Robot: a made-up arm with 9 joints. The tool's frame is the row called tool. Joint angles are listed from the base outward. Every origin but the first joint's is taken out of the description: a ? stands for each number. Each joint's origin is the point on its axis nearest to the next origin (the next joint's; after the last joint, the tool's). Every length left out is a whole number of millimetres.
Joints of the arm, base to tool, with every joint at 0 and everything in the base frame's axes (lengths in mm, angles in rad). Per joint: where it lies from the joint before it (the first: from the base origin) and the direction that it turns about. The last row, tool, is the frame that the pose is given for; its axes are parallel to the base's.
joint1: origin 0 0 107 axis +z
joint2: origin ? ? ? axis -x
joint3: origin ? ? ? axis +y
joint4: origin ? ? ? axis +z
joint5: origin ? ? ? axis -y
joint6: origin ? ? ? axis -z
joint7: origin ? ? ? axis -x
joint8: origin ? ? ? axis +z
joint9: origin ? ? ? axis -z
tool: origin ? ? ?
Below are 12 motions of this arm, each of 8 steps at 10 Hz.
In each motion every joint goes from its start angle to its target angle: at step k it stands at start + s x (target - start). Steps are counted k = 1, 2, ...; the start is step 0. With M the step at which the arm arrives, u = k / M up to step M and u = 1 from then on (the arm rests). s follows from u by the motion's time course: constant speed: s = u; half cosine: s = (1 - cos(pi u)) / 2; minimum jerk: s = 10 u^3 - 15 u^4 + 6 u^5.
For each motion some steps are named. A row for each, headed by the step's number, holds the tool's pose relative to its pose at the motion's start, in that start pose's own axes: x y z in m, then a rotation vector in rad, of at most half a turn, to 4 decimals.
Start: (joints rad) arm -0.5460 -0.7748 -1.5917 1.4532 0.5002 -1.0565 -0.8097 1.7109 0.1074
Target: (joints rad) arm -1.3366 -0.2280 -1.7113 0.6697 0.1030 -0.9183 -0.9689 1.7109 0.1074
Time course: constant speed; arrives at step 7
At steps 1, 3, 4, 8:
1: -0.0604 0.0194 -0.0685 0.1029 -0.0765 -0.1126
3: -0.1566 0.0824 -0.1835 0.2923 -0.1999 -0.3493
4: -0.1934 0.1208 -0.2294 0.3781 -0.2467 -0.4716
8: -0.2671 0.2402 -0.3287 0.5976 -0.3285 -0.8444

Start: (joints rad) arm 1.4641 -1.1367 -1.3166 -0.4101 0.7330 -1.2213 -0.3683 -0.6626 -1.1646
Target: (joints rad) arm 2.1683 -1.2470 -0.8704 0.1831 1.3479 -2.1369 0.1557 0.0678 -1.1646
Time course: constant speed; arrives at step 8
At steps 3, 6, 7, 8:
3: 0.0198 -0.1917 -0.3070 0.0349 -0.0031 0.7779
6: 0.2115 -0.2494 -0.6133 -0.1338 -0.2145 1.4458
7: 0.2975 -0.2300 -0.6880 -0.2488 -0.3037 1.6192
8: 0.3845 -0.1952 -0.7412 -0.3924 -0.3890 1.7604

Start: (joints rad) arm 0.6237 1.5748 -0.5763 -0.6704 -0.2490 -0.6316 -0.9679 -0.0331 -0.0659
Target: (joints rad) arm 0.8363 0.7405 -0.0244 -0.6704 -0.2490 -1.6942 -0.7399 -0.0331 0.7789
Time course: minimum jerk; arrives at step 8
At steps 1, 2, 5, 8:
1: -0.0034 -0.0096 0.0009 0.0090 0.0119 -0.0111
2: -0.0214 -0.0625 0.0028 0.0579 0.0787 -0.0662
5: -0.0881 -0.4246 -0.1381 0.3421 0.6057 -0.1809
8: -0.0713 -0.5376 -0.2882 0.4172 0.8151 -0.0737

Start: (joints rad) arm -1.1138 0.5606 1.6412 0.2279 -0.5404 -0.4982 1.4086 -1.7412 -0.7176
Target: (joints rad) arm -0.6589 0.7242 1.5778 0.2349 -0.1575 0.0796 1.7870 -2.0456 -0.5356
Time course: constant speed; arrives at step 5
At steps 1, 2, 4, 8:
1: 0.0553 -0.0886 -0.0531 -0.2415 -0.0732 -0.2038
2: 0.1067 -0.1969 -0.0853 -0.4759 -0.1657 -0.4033
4: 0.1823 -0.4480 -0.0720 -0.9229 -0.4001 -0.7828
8: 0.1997 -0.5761 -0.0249 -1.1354 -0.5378 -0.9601

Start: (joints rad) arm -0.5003 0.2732 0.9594 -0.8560 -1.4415 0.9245 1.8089 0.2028 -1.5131
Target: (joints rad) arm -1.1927 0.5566 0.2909 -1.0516 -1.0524 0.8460 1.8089 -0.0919 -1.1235
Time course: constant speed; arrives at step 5
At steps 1, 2, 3, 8:
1: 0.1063 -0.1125 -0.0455 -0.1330 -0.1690 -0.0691
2: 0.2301 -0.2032 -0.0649 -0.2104 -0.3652 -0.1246
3: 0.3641 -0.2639 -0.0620 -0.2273 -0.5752 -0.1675
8: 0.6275 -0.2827 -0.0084 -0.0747 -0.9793 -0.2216

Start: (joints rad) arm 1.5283 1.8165 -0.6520 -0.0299 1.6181 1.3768 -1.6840 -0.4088 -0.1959
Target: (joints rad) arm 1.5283 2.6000 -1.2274 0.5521 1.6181 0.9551 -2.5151 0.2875 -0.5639
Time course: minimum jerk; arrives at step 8
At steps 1, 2, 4, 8:
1: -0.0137 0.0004 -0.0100 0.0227 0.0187 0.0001
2: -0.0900 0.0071 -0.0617 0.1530 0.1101 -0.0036
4: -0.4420 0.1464 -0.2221 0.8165 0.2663 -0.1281
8: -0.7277 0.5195 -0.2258 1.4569 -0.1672 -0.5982

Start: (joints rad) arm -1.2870 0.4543 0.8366 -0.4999 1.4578 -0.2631 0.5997 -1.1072 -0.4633
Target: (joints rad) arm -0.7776 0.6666 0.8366 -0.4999 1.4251 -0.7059 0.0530 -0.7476 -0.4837
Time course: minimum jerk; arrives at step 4
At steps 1, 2, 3, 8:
1: 0.0279 0.0241 0.0295 0.0916 -0.0315 0.0832
2: 0.1266 0.0912 0.1526 0.3960 -0.1797 0.4294
3: 0.2143 0.1247 0.2859 0.6163 -0.3622 0.8092
8: 0.2354 0.1288 0.3220 0.6583 -0.4135 0.9123

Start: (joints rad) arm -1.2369 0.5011 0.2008 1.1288 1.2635 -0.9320 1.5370 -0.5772 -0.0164
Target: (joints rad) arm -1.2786 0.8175 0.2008 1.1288 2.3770 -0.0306 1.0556 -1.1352 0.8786
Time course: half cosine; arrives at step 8
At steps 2, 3, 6, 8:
2: -0.0331 0.0014 0.0033 -0.0977 0.0692 -0.2860
3: -0.0673 0.0195 0.0117 -0.2069 0.1212 -0.6274
6: -0.0871 0.2008 0.0295 -0.5227 0.1575 -1.9181
8: -0.0488 0.2614 0.0262 -0.5839 0.1535 -2.2923

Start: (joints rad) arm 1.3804 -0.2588 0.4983 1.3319 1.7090 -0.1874 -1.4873 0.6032 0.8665
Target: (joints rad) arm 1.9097 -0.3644 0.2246 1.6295 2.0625 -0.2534 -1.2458 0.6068 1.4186
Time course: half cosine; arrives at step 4
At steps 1, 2, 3, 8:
1: 0.0295 0.0128 -0.0728 0.0692 0.0300 -0.0213
2: 0.0962 0.0829 -0.2348 0.2397 0.0813 -0.0673
3: 0.1576 0.2006 -0.3605 0.4204 0.1058 -0.1145
8: 0.1818 0.2597 -0.3978 0.4996 0.1096 -0.1368

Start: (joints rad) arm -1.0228 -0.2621 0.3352 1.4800 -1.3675 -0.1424 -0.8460 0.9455 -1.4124
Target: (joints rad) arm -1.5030 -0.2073 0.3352 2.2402 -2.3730 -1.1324 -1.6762 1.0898 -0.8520
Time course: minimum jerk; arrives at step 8
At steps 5, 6, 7, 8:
5: 0.4398 0.0237 -0.2382 0.2355 -1.0625 -0.6829
6: 0.5757 -0.0169 -0.2459 0.2421 -1.3285 -0.9023
7: 0.6414 -0.0501 -0.2421 0.2359 -1.4675 -1.0147
8: 0.6530 -0.0571 -0.2408 0.2340 -1.4934 -1.0352

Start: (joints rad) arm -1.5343 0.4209 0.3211 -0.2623 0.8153 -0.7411 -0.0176 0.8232 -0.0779
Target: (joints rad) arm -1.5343 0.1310 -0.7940 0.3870 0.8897 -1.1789 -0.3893 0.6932 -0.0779
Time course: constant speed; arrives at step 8
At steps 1, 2, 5, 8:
1: 0.0614 -0.0437 0.0878 -0.1157 -0.1315 0.0594
2: 0.1137 -0.0713 0.1975 -0.2360 -0.2431 0.1278
5: 0.2078 -0.0199 0.5995 -0.6141 -0.4382 0.3700
8: 0.2385 0.2484 0.9697 -0.9824 -0.3912 0.6217

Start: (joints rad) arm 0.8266 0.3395 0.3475 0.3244 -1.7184 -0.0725 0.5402 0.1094 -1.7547
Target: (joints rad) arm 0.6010 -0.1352 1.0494 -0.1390 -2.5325 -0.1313 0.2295 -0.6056 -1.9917
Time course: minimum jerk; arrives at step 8
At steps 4, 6, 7, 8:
4: -0.0784 -0.0325 0.0365 0.3841 -0.3555 0.4582
6: -0.2141 -0.0702 0.1916 0.8612 -0.3990 0.7559
7: -0.2476 -0.0902 0.2373 0.9784 -0.3756 0.8090
8: -0.2537 -0.0944 0.2460 1.0001 -0.3700 0.8181

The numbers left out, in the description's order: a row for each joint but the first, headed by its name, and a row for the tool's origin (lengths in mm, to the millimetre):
joint2: -196 103 0
joint3: 0 -203 79
joint4: 102 0 403
joint5: 267 -107 0
joint6: 90 0 -104
joint7: 220 -88 0
joint8: 0 -31 -227
joint9: -340 -115 0
tool: 65 -39 0

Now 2 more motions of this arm.
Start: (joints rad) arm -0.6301 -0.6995 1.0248 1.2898 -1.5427 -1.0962 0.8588 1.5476 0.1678
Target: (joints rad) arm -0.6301 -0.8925 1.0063 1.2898 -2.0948 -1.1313 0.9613 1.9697 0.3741
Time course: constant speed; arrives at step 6
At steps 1, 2, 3, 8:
1: 0.0575 -0.0126 -0.0268 0.0385 -0.0311 0.0852
2: 0.1179 -0.0186 -0.0529 0.0768 -0.0638 0.1690
3: 0.1804 -0.0179 -0.0775 0.1148 -0.0981 0.2513
8: 0.3742 0.0242 -0.1377 0.2271 -0.2121 0.4874

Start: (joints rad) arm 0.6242 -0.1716 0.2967 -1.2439 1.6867 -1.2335 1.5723 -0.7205 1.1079
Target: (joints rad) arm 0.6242 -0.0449 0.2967 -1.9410 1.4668 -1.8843 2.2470 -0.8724 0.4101
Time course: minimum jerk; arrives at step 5
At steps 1, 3, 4, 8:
1: 0.0221 0.0090 -0.0175 0.0551 -0.0343 0.0725
3: 0.2011 0.1463 -0.1181 0.6123 -0.4016 0.7481
4: 0.2448 0.1983 -0.1200 0.8230 -0.5441 0.9601
8: 0.2529 0.2081 -0.1181 0.8679 -0.5744 1.0012

